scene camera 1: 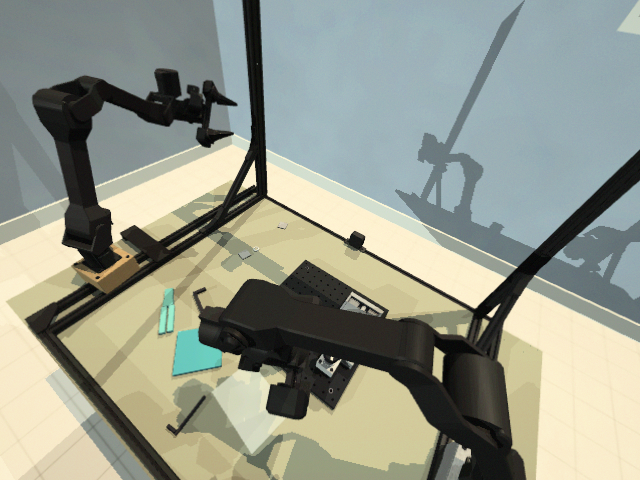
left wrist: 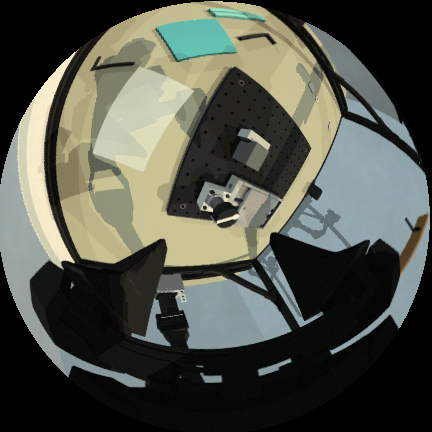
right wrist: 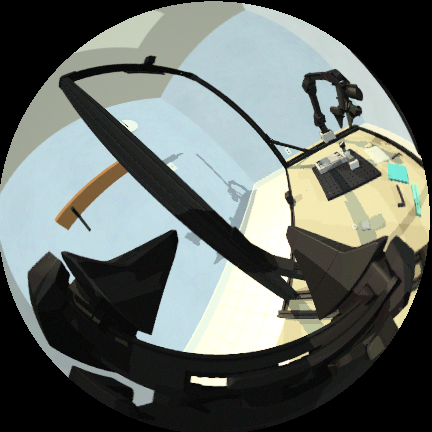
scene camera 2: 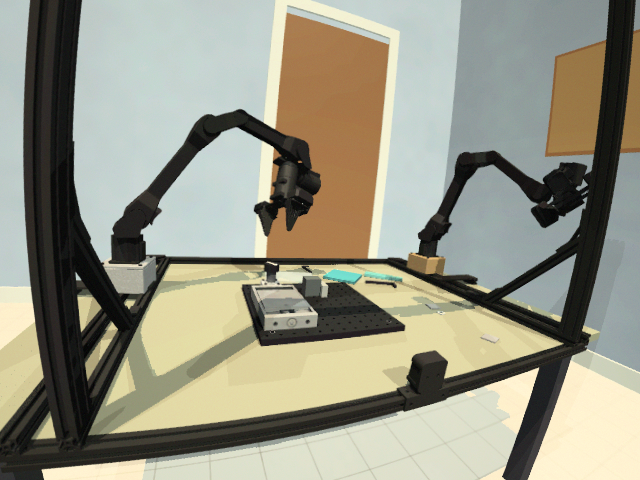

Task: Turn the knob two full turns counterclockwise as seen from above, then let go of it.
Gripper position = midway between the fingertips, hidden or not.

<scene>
The left gripper [scene camera 1: 312, 356] is open, with nothing in its grasp. Also in view: a translucent sheet [scene camera 1: 243, 396]. The right gripper [scene camera 2: 575, 198] is open, with nothing in its grasp. Further things: a grey metal fixture [scene camera 2: 279, 307].
The translucent sheet is seen too in the left wrist view [left wrist: 144, 106]. The left gripper is seen too in the left wrist view [left wrist: 218, 241] and in scene camera 2 [scene camera 2: 277, 233]. The right gripper shows as well in scene camera 1 [scene camera 1: 235, 119] and in the right wrist view [right wrist: 234, 233].
</scene>
